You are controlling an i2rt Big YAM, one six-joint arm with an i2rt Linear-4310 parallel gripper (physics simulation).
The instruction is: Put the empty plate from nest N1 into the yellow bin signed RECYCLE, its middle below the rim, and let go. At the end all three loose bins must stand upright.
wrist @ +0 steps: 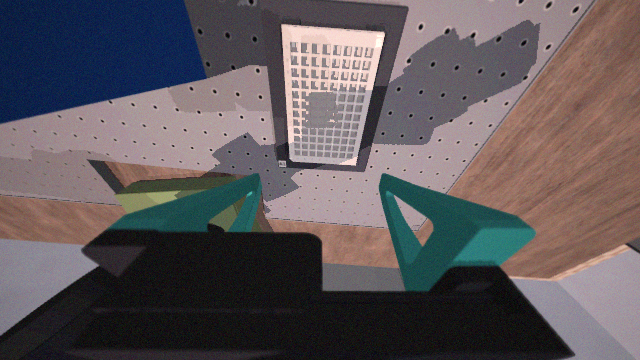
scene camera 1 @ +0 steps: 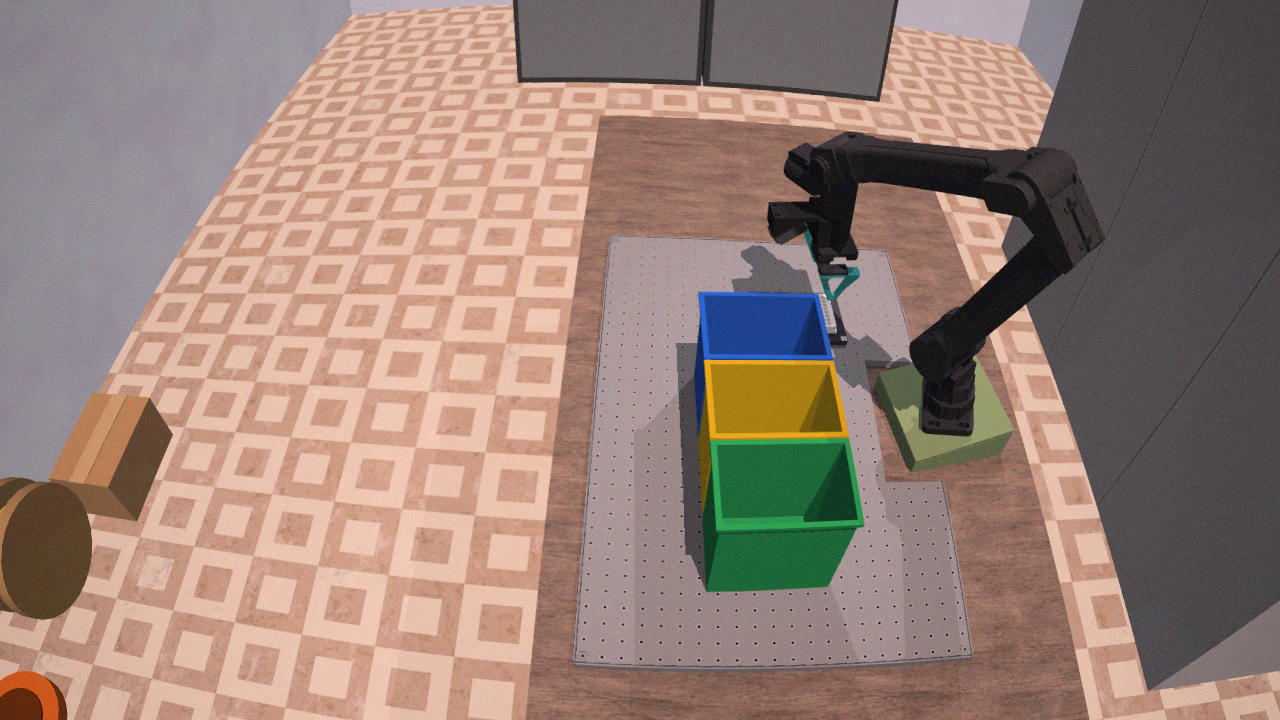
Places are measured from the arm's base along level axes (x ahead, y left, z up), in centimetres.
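Where they show: gripper, fingertip midpoint: (wrist: 320,180) (scene camera 1: 824,280); arm's base, origin of the base link: (scene camera 1: 947,404).
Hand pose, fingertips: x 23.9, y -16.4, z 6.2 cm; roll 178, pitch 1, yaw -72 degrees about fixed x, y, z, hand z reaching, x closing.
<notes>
Things, the pixels of their top centre, and the offset from my fingertips. Level surfaces: height alone.
- white gridded plate, middle of its top: (wrist: 326,111) (scene camera 1: 798,309) dy +0.5, dx +3.2, dz -7.3 cm
- yellow bin, middle of its top: (scene camera 1: 775,397) dy +34.2, dx +5.1, dz +8.1 cm
- upright blue bin, middle of its top: (scene camera 1: 764,324) dy +21.3, dx +8.4, dz +8.1 cm
- upright green bin, middle of its top: (scene camera 1: 787,482) dy +47.0, dx +1.8, dz +8.1 cm
- perforated board, its level: dz -9.9 cm
The white gridded plate (scene camera 1: 828,313) (wrist: 330,95) lies flat in the dark nest (scene camera 1: 838,336) (wrist: 386,65), just right of the blue bin in the scene view. A small tag on the nest is too blurred to read surely. My gripper (scene camera 1: 827,279) (wrist: 320,180) is open and empty, above the board near the nest; in the wrist view the plate shows beyond its teal fingertips. The yellow bin (scene camera 1: 775,398) stands upright between the upright blue bin (scene camera 1: 765,326) (wrist: 90,55) and the upright green bin (scene camera 1: 774,559). The RECYCLE sign does not show.
The three bins stand in a close row on the perforated board (scene camera 1: 644,626) (wrist: 325,200). The arm's green base block (scene camera 1: 993,416) (wrist: 155,202) is right of the row. A tall dark cabinet (scene camera 1: 1163,358) stands farther right. Arm shadows fall beside the nest.
</notes>
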